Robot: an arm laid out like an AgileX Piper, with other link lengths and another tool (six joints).
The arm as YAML. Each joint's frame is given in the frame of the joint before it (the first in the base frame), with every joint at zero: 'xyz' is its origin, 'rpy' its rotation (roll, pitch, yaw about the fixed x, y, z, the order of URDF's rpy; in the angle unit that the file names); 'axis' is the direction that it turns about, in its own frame. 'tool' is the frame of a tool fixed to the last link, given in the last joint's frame.
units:
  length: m
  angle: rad
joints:
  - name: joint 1
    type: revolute
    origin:
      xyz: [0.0, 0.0, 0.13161]
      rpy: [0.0, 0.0, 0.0]
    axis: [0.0, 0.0, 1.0]
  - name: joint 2
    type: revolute
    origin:
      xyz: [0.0, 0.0, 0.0]
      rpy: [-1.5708, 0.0, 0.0]
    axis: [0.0, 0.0, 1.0]
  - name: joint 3
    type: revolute
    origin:
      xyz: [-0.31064, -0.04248, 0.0]
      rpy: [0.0, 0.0, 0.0]
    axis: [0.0, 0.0, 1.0]
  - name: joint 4
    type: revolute
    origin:
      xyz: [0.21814, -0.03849, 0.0]
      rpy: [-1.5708, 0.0, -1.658]
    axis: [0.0, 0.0, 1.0]
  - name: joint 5
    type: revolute
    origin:
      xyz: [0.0, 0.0, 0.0]
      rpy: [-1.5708, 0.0, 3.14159]
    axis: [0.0, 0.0, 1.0]
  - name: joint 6
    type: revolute
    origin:
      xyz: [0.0, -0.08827, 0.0]
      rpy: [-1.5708, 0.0, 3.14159]
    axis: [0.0, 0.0, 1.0]
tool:
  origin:
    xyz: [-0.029, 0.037, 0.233]
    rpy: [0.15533, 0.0, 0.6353]
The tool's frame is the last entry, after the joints.
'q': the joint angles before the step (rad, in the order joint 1, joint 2, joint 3, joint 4, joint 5, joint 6). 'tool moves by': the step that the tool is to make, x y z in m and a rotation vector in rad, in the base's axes. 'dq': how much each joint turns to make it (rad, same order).
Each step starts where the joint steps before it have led.
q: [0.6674 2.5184 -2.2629 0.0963 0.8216 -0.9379]
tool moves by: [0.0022 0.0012 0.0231 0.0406 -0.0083 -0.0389]
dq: [-0.0001 -0.0357 -0.0001 0.0001 0.0008 0.0473]
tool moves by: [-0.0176 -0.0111 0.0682 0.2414 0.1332 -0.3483]
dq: [0.0001 -0.1361 -0.0001 -0.0014 0.0582 0.4483]
